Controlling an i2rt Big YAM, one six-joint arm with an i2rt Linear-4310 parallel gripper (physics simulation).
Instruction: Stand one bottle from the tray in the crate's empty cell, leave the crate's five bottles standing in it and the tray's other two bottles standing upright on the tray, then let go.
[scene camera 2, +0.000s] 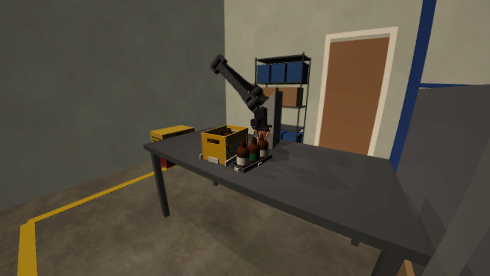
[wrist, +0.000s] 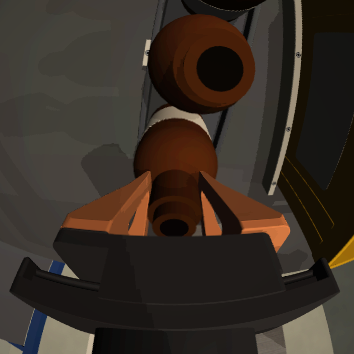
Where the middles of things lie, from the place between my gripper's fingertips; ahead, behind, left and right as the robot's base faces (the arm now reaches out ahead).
Labels:
My hand is 10 mm past the brown white-labelled bottle (wrist: 175, 145) and 40 mm above it.

